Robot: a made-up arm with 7 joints.
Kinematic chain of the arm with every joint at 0, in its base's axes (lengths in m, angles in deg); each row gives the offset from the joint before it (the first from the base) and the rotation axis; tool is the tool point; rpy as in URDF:
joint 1: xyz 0 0 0.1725 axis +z
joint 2: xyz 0 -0.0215 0.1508 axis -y
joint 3: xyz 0 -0.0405 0.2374 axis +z
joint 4: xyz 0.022 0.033 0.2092 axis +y
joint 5: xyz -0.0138 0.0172 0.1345 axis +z
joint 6: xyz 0 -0.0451 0.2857 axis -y
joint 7: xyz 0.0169 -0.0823 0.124 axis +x
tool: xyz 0 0 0 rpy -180 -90 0
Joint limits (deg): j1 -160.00..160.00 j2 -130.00..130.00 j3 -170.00..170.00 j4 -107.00..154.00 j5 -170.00..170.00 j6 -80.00..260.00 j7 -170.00..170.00
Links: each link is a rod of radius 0.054 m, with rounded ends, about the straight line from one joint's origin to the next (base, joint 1, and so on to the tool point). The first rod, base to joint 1, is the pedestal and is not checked.
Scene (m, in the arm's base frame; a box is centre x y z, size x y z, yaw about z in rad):
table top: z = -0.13
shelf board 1: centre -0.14 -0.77 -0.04 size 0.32 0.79 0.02 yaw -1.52
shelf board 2: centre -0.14 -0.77 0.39 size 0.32 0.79 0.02 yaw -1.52
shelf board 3: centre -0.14 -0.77 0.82 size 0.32 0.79 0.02 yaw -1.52
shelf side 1: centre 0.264 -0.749 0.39 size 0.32 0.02 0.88 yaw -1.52
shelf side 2: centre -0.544 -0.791 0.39 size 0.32 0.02 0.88 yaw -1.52
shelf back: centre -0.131 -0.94 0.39 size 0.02 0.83 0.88 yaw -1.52
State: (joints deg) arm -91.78 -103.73 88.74 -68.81 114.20 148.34 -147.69
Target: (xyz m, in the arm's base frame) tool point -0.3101 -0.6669 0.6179
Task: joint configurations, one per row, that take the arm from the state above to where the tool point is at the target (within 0.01 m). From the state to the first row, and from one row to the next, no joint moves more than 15 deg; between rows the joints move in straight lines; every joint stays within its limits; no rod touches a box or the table.
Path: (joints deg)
1: -89.24 -104.02 89.21 -81.54 105.76 151.92 -147.69
2: -86.71 -104.31 89.69 -94.27 97.31 155.50 -147.69
3: -84.17 -104.60 90.16 -107.00 88.87 159.08 -147.69
4: -84.97 -93.55 85.01 -107.00 100.93 158.19 -147.69
5: -85.76 -82.51 79.86 -107.00 112.99 157.30 -147.69
6: -86.55 -71.47 74.70 -107.00 125.06 156.42 -147.69
7: -88.86 -71.57 76.50 -94.61 124.44 151.72 -147.69
8: -91.17 -71.67 78.29 -82.23 123.83 147.02 -147.69
9: -93.48 -71.77 80.09 -69.84 123.21 142.32 -147.69
10: -95.79 -71.88 81.88 -57.46 122.60 137.63 -147.69

